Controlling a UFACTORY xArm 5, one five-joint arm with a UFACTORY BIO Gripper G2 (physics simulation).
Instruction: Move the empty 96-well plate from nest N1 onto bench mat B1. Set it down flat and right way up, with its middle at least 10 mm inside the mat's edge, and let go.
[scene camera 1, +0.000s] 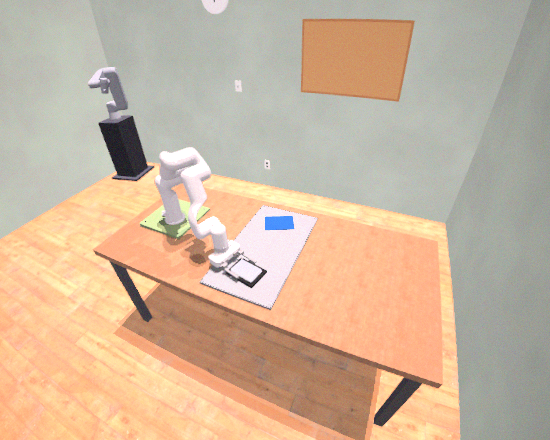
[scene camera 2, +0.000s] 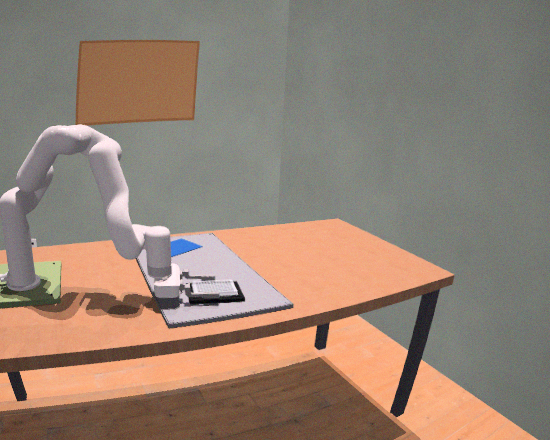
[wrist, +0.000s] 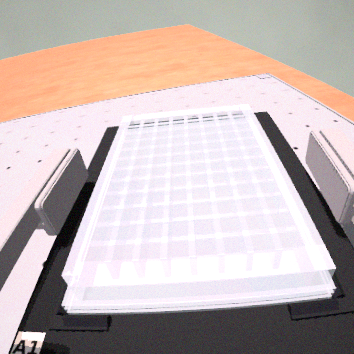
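Pixels of known places: hand, tool point: (scene camera 1: 243, 268) (scene camera 2: 209, 286) (wrist: 189, 180); arm's base, link origin: (scene camera 1: 175, 218) (scene camera 2: 23, 283).
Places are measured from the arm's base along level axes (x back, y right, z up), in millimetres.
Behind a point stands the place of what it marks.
The clear 96-well plate (scene camera 1: 248, 270) {x -588, y 330, z 21 mm} (scene camera 2: 215, 288) {x -573, y 333, z 17 mm} (wrist: 200, 200) {x -548, y 317, z 19 mm} sits flat and right way up in the black nest N1 (scene camera 1: 252, 283) {x -625, y 391, z 7 mm} (scene camera 2: 242, 293) {x -637, y 381, z 5 mm} (wrist: 200, 331) {x -509, y 298, z 6 mm}. My gripper (scene camera 1: 243, 268) {x -561, y 319, z 19 mm} (scene camera 2: 206, 290) {x -561, y 319, z 19 mm} (wrist: 197, 185) {x -561, y 319, z 19 mm} is partly open, with one finger on either side of the plate. In the wrist view a gap shows between each finger pad and the plate, and the pads are over the nest's long sides. Blue bench mat B1 (scene camera 1: 279, 223) {x -649, y -87, z -4 mm} (scene camera 2: 185, 247) {x -678, y -75, z -4 mm} lies flat toward the far end of the grey board; the arm hides part of it in scene camera 2.
The grey perforated board (scene camera 1: 285, 255) {x -736, y 167, z -6 mm} (scene camera 2: 265, 297) {x -694, y 419, z -6 mm} (wrist: 295, 100) {x -652, y 461, z -6 mm} bears the nest and the mat. It lies on the wooden table (scene camera 1: 370, 280) {x -1167, y 241, z -19 mm} (scene camera 2: 310, 265) {x -1005, y 277, z -19 mm} (wrist: 125, 65) {x -972, y 373, z -19 mm}. The arm's base stands on a green plate (scene camera 1: 150, 225) {x 119, y 98, z 3 mm} (scene camera 2: 52, 280) {x -106, y 13, z -3 mm} at the left. Another arm stands on a black pedestal (scene camera 1: 125, 147) beyond the table.
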